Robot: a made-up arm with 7 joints. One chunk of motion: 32 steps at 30 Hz.
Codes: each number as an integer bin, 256 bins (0 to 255) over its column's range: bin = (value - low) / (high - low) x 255, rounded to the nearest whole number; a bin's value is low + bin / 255 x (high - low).
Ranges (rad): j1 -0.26..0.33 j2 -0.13..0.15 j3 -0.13..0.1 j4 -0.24..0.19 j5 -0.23..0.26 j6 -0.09..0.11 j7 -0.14..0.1
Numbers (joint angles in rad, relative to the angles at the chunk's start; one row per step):
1: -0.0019 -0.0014 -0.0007 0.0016 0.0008 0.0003 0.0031
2: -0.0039 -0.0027 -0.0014 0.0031 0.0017 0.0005 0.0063
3: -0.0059 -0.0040 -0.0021 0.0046 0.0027 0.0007 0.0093
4: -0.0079 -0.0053 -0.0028 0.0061 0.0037 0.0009 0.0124
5: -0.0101 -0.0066 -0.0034 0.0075 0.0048 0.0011 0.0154
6: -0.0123 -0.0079 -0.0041 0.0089 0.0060 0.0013 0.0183
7: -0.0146 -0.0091 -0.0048 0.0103 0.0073 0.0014 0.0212
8: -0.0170 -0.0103 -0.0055 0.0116 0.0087 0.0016 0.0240
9: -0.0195 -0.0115 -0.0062 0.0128 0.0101 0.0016 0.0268
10: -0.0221 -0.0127 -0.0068 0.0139 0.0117 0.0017 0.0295
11: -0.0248 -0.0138 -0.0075 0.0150 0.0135 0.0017 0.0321
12: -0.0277 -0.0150 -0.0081 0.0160 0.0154 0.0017 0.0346
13: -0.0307 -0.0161 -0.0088 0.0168 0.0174 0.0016 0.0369
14: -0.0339 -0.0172 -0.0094 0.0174 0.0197 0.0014 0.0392
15: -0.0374 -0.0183 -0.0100 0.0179 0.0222 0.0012 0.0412
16: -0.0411 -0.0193 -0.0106 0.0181 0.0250 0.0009 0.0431
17: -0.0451 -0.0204 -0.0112 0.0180 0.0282 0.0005 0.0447
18: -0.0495 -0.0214 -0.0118 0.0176 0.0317 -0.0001 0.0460
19: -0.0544 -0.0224 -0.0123 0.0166 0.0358 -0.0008 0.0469
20: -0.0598 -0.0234 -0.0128 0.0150 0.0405 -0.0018 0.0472
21: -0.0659 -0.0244 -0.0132 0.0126 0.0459 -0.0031 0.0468
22: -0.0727 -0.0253 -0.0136 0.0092 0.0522 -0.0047 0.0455
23: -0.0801 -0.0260 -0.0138 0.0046 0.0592 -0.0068 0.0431
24: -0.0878 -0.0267 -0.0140 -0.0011 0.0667 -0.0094 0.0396
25: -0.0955 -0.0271 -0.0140 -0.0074 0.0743 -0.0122 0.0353
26: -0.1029 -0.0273 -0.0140 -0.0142 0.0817 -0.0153 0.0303
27: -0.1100 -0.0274 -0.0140 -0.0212 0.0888 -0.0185 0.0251
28: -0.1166 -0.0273 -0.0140 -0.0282 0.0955 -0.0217 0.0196
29: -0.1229 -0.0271 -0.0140 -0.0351 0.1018 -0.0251 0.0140
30: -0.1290 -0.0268 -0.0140 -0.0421 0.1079 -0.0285 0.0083
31: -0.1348 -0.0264 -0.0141 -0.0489 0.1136 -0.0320 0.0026
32: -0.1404 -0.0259 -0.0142 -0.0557 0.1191 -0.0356 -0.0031
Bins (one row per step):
1: 112 117 143 143 120 115 152
2: 111 116 143 144 121 115 155
3: 110 115 142 145 121 116 159
4: 109 114 141 146 122 116 162
5: 108 112 140 147 122 116 165
6: 107 111 140 148 123 116 168
7: 106 110 139 148 123 117 171
8: 105 109 138 149 124 117 174
9: 104 108 137 150 125 117 177
10: 103 107 137 151 126 117 180
11: 102 106 136 151 127 117 183
12: 100 105 135 152 128 117 186
13: 99 104 134 152 129 117 188
14: 98 103 134 153 130 117 190
15: 96 102 133 153 131 116 193
16: 95 101 132 153 133 116 195
17: 93 100 132 153 134 115 196
18: 91 99 131 153 136 115 198
19: 89 98 130 152 138 114 199
20: 87 97 130 151 141 112 199
21: 84 96 129 150 144 111 198
22: 81 95 129 148 147 109 197
23: 78 95 129 145 151 106 195
24: 74 94 129 142 154 103 191
25: 71 94 129 138 158 99 186
26: 68 94 129 134 162 95 181
27: 65 93 129 130 166 91 175
28: 62 94 129 126 169 87 170
29: 59 94 129 122 173 83 164
30: 57 94 129 117 176 78 158
31: 54 94 128 113 179 74 152
32: 52 95 128 109 182 69 145

